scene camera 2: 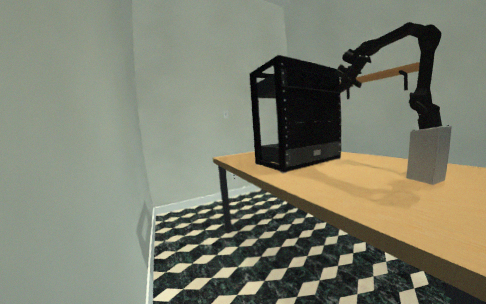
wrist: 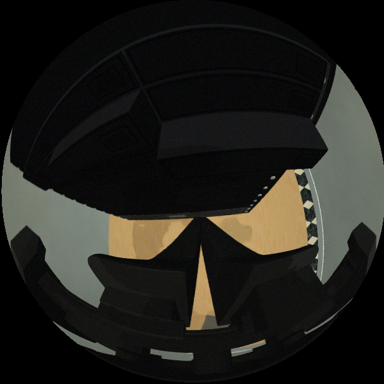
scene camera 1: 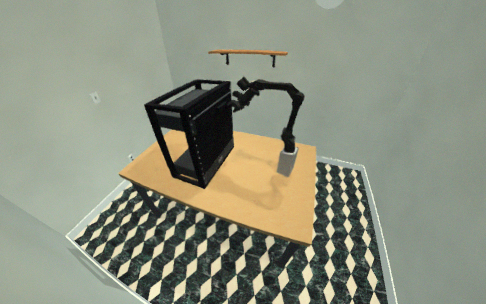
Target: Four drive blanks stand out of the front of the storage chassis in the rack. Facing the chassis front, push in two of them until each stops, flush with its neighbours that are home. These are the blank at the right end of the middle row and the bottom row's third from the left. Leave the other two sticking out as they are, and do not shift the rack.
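Where they show: gripper, fingertip midpoint: [scene camera 2: 339,92] [scene camera 1: 233,112]; arm's base at its link origin: [scene camera 2: 431,128] [scene camera 1: 290,150].
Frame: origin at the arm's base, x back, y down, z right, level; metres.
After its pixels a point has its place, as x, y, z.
The black storage chassis [wrist: 200,192] fills much of the wrist view. At the right end, the middle-row blank [wrist: 240,95] looks level with the one above it. Below it a blank [wrist: 240,135], seemingly the bottom row's right end, stands well out. To its left another blank [wrist: 110,132], seemingly middle row, third from left, also stands out. The bottom row's third from left cannot be made out in the dark below it. My gripper [scene camera 1: 234,106] {-0.414, -0.206, -0.012} [scene camera 2: 342,90] {-0.414, -0.206, -0.012} [wrist: 199,222] is shut and empty, close to the rack's right end; contact cannot be told.
The black rack [scene camera 1: 191,150] {-0.488, -0.131, -0.393} [scene camera 2: 282,120] {-0.468, -0.059, -0.388} stands upright on the wooden table [scene camera 1: 250,210] {-0.120, 0.208, -0.413} [scene camera 2: 380,215] {0.010, 0.208, -0.429}. The arm's grey pedestal [scene camera 1: 287,162] {0.005, 0.070, -0.051} [scene camera 2: 428,155] {0.010, 0.099, -0.052} stands on the table in front of it. A wooden wall shelf [scene camera 1: 248,52] [scene camera 2: 390,74] hangs behind.
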